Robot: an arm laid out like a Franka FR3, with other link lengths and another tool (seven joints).
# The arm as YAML. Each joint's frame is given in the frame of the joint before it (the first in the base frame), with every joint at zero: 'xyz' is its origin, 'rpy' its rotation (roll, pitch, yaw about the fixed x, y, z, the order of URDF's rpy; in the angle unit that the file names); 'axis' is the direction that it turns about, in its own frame. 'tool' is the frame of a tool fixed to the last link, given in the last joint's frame.
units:
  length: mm
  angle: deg
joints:
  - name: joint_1
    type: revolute
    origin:
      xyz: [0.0, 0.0, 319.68]
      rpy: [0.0, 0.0, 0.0]
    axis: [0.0, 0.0, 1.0]
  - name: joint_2
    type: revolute
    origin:
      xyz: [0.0, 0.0, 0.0]
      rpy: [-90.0, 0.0, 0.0]
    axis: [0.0, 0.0, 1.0]
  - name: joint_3
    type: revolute
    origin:
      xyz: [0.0, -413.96, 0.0]
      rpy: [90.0, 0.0, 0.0]
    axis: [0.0, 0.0, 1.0]
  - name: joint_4
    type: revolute
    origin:
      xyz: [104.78, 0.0, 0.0]
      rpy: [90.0, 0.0, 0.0]
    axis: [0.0, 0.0, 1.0]
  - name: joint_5
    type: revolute
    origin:
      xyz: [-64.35, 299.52, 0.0]
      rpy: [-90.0, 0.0, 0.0]
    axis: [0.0, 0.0, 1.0]
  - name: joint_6
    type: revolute
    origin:
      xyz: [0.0, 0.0, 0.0]
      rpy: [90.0, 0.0, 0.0]
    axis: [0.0, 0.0, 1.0]
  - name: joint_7
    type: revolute
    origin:
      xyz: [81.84, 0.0, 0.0]
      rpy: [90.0, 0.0, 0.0]
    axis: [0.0, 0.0, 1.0]
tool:
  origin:
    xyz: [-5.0, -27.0, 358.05]
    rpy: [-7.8, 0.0, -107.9]
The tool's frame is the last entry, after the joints.
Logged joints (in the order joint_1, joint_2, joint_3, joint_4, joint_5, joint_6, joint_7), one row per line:
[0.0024, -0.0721, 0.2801, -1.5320, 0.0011, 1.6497, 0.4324]
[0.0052, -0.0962, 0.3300, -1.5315, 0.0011, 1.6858, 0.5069]
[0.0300, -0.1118, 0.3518, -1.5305, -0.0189, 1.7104, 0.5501]
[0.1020, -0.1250, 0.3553, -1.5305, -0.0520, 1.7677, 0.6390]
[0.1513, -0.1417, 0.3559, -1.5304, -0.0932, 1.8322, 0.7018]
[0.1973, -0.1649, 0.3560, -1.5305, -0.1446, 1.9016, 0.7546]
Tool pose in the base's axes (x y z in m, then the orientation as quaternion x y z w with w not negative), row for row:
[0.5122, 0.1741, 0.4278, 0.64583, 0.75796, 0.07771, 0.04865]
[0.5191, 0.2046, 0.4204, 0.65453, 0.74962, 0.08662, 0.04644]
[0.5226, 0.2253, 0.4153, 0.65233, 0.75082, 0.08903, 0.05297]
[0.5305, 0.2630, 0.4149, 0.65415, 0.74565, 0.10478, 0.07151]
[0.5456, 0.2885, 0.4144, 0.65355, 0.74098, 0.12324, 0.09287]
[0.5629, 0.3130, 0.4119, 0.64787, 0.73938, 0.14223, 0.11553]
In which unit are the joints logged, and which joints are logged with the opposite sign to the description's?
The joints are logged in radians. Opposite sign: joint_2.
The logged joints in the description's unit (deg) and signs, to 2 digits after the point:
[0.14, 4.13, 16.05, -87.78, 0.06, 94.52, 24.77]
[0.30, 5.51, 18.91, -87.75, 0.06, 96.59, 29.04]
[1.72, 6.41, 20.16, -87.69, -1.08, 98.00, 31.52]
[5.84, 7.16, 20.36, -87.69, -2.98, 101.28, 36.61]
[8.67, 8.12, 20.39, -87.69, -5.34, 104.98, 40.21]
[11.30, 9.45, 20.40, -87.69, -8.28, 108.95, 43.24]

